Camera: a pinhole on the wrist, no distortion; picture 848 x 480 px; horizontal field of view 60.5 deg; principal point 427.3 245.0 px. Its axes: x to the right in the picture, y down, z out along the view. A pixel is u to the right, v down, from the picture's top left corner.
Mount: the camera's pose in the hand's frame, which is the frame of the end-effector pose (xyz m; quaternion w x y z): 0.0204 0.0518 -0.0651 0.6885 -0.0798 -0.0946 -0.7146
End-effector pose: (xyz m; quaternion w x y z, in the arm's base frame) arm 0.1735 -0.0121 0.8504 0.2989 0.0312 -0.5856 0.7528
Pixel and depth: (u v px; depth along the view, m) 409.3 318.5 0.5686
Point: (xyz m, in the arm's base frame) -0.1286 -0.4468 0.8539
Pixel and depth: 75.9 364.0 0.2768
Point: -0.0535 -0.1728 0.7166
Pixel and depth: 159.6 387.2 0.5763
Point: -0.2615 -0.4113 0.7008
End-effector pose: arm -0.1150 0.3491 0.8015 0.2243 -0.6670 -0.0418 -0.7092
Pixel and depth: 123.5 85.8 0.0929
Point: -0.0589 0.2533 0.7761
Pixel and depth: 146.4 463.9 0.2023
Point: 0.0549 0.2117 0.8498
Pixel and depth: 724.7 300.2 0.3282
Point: 0.1508 0.4415 0.8652
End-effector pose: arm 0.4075 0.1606 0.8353 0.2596 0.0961 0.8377 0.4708
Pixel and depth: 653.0 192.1 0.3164
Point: 0.5536 0.3705 0.7568
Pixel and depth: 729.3 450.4 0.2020
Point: 0.4262 0.3118 0.7616
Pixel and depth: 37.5 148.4 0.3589
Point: 0.5250 0.5000 1.0200
